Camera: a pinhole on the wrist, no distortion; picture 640 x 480 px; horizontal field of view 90.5 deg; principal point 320.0 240.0 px. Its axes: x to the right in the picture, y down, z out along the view. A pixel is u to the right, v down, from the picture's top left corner.
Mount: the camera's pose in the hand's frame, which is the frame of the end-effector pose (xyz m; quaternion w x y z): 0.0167 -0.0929 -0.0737 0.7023 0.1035 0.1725 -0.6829
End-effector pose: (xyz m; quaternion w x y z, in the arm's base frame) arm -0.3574 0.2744 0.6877 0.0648 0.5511 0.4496 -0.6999
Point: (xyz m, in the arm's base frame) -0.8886 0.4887 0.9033
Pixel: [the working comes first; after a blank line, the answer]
In the camera's frame: 0.3148 0.0463 0.4622

536 272
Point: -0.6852 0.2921 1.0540
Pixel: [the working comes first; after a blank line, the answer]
In the camera's frame: 0.1770 -0.2273 0.3680

473 44
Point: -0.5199 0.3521 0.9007
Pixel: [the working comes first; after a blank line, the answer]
In the camera's frame: 0.1024 -0.1187 0.1754

505 25
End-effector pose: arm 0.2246 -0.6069 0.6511 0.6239 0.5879 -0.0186 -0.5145
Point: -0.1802 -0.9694 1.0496
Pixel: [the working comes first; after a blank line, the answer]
In the camera's frame: -0.4787 -0.2509 0.5478

43 95
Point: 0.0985 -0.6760 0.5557
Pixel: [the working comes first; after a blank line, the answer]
In the camera's frame: -0.0275 0.0078 0.1774

271 254
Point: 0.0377 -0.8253 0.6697
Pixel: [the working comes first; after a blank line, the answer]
In the camera's frame: -0.1714 -0.0005 0.3124

146 239
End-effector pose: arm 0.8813 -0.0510 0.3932 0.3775 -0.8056 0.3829 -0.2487
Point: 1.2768 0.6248 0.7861
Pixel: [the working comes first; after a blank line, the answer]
In the camera's frame: 0.4696 -0.3514 0.5930

571 52
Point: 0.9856 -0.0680 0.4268
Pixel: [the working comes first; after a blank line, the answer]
In the camera's frame: -0.0713 0.0518 0.1044

103 397
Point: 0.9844 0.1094 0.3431
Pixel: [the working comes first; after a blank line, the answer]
In the camera's frame: -0.1128 -0.1116 0.2047

145 67
